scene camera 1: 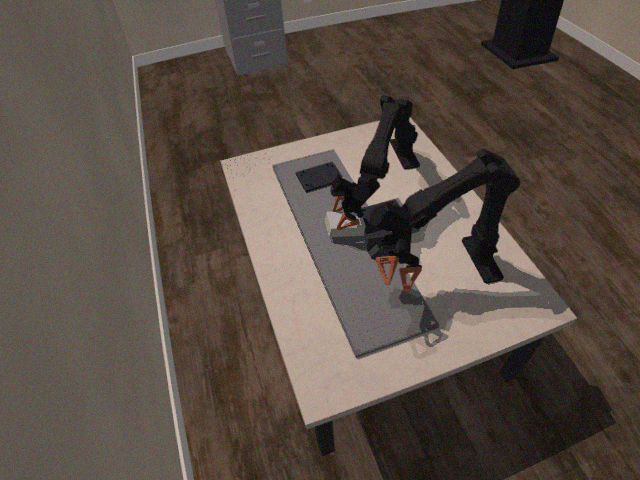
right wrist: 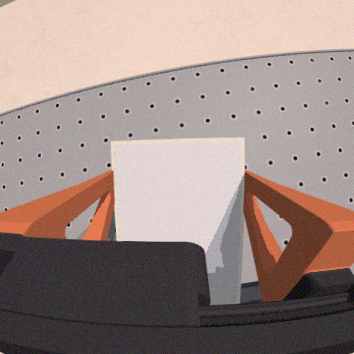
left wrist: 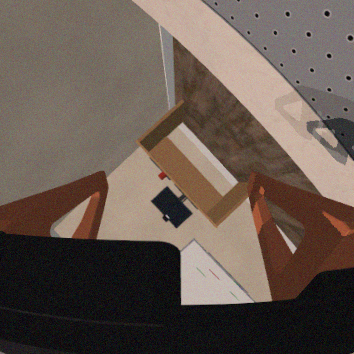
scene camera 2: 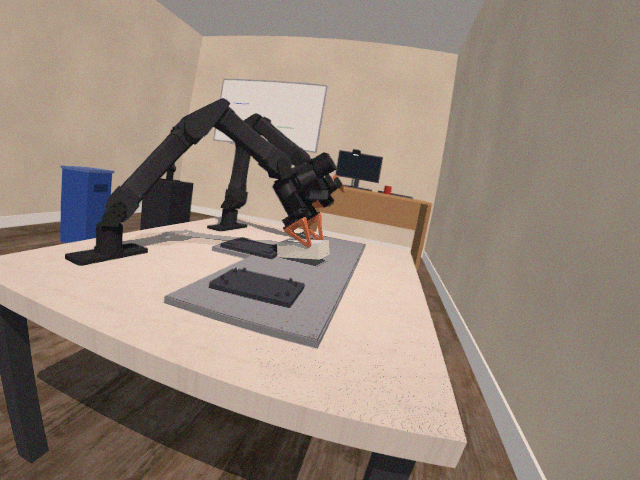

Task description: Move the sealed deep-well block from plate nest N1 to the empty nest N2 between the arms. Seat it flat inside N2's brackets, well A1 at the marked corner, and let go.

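Note:
The white deep-well block is between the fingers of my right gripper, which is shut on it. The block is close to level, a little above the board, with a shadow beneath. In scene camera 2 its left end is at the right end of dark nest N2, which is largely hidden by my left arm in scene camera 1. Nest N1 is empty. My left gripper is open and empty, above the board. Well A1 and the marked corner cannot be made out.
A grey perforated board lies on the pale table. My left arm reaches over N2's area, close beside my right wrist. A desk stands beyond the table.

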